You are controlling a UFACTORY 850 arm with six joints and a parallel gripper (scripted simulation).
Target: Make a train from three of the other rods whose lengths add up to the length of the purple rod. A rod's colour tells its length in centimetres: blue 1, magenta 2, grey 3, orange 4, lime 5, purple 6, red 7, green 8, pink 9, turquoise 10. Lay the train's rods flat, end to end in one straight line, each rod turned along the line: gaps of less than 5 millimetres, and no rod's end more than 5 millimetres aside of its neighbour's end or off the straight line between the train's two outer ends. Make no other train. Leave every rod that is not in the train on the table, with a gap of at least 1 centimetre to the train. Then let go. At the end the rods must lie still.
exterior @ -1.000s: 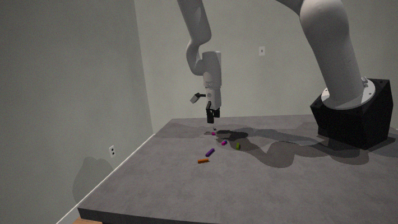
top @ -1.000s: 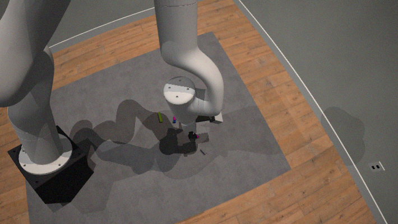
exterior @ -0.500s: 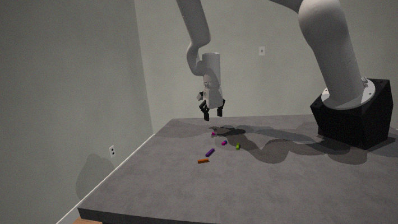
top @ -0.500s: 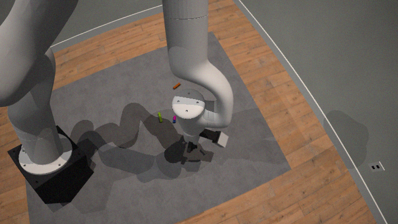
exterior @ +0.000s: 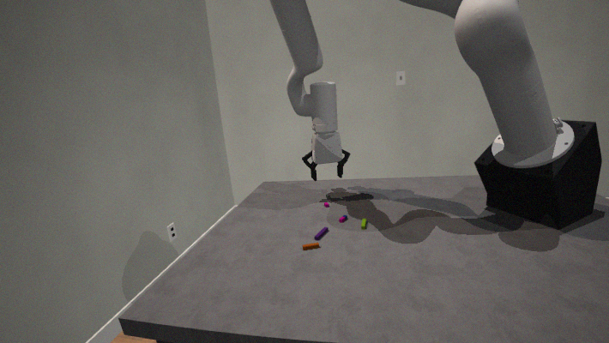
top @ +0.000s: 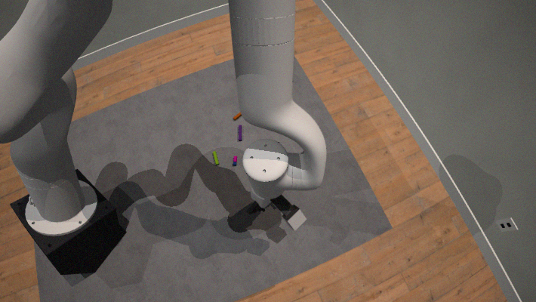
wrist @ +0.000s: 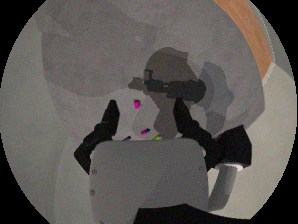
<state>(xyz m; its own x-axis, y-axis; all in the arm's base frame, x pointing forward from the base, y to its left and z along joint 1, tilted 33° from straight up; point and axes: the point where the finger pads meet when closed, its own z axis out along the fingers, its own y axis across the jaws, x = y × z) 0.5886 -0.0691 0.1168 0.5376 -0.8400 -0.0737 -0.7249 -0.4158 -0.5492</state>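
Now: hand 1 cm short of the grey rod, 1 cm to the left of it and 8 cm above it. The rest, counted from my hand: blue rod: 11 cm behind, 15 cm to the left, 8 cm below; lime rod: 17 cm behind, 18 cm to the left, 8 cm below; purple rod: 8 cm behind, 26 cm to the left, 8 cm below.
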